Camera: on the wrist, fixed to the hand. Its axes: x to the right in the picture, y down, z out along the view.
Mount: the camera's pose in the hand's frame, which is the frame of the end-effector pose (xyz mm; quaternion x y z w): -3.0 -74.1 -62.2 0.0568 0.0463 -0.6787 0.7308
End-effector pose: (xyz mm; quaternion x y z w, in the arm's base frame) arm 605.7 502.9 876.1 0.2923 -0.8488 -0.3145 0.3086
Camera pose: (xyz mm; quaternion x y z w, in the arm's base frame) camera 674.0 436.2 860.2 0.8217 -0.4255 -0.3775 0.0348
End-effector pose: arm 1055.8 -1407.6 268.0 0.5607 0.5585 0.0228 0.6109
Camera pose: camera 966.3 -1396.0 233.0 0.0643 0.8182 -0.4037 0.4042
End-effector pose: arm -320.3 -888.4 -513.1 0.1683 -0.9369 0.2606 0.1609
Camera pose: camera -274.7 -913.8 -431.6 0.7559 -0.5482 0.1423 0.3283
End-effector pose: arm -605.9 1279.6 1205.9 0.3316 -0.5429 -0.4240 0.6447
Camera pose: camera -558.9 1249.1 1127.0 0.6670 -0.1659 -0.7012 0.1897
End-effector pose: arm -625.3 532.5 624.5 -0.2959 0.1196 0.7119 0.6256
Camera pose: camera -537.0 510.4 591.5 -0.2948 -0.0440 0.0752 0.9516
